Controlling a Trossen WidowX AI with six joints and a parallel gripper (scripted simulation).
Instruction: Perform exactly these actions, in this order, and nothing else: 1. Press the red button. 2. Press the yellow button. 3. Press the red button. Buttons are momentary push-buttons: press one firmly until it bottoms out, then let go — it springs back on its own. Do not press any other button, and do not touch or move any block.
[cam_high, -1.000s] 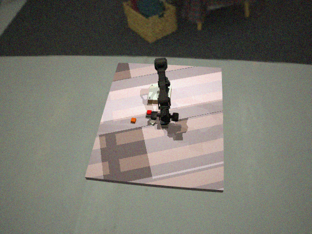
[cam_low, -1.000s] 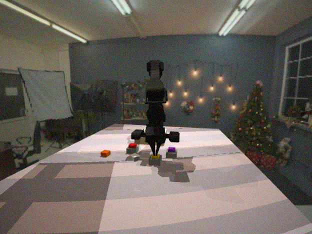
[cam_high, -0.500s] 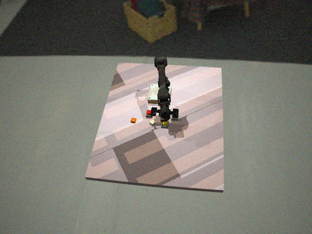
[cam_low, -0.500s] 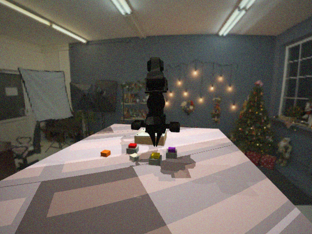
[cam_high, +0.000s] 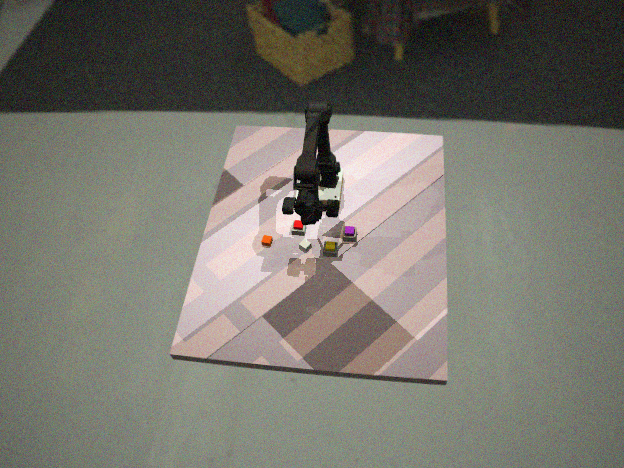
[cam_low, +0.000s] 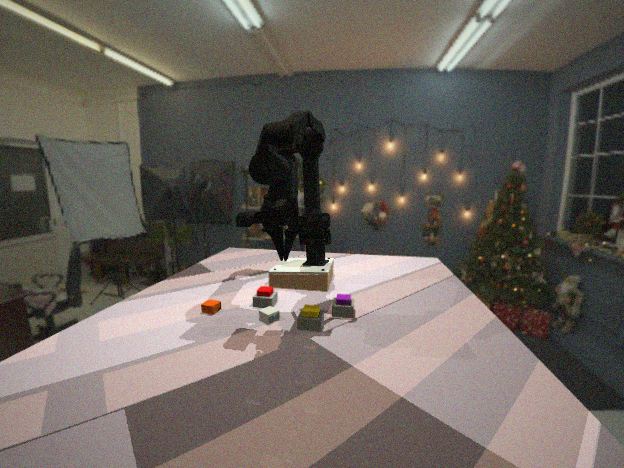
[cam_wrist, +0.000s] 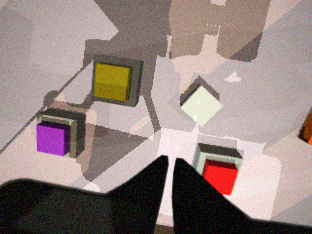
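The red button is 5 cm behind my gripper tip, 7 cm to the right of it and 10 cm below it. The rest, counted from my gripper tip: purple button: 7 cm behind, 12 cm to the left, 10 cm below; then pale grey block: 2 cm ahead, 3 cm to the right, 12 cm below; then yellow button: 1 cm ahead, 7 cm to the left, 10 cm below.
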